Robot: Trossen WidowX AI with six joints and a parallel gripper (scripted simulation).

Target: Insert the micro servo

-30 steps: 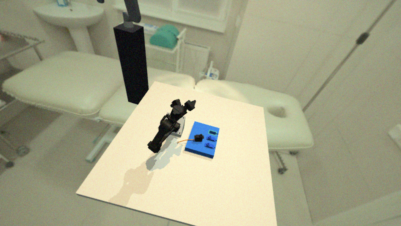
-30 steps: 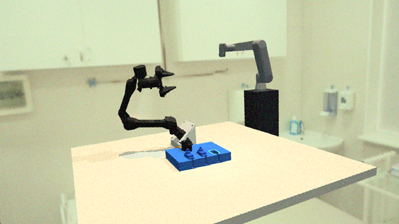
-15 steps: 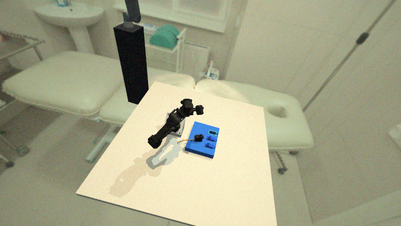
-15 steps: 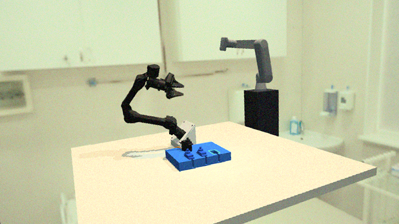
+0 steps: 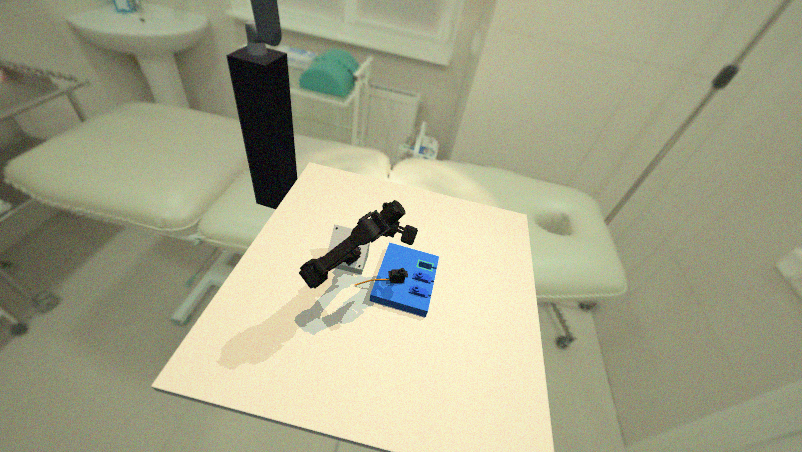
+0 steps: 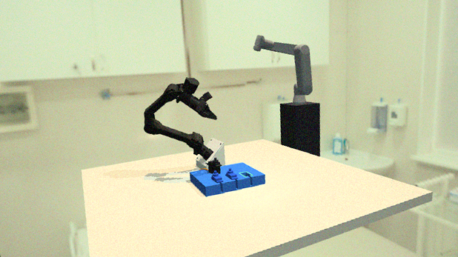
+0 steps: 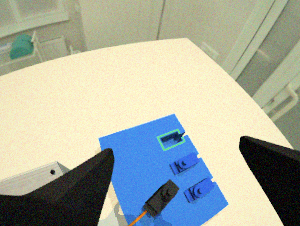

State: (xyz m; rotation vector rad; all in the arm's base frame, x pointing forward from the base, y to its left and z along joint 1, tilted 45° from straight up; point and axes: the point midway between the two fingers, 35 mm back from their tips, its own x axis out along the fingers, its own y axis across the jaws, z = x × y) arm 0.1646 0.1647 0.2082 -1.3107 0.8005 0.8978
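My gripper tip is now 290 mm above the deck, 20 mm short of it and 10 mm to the right of it.
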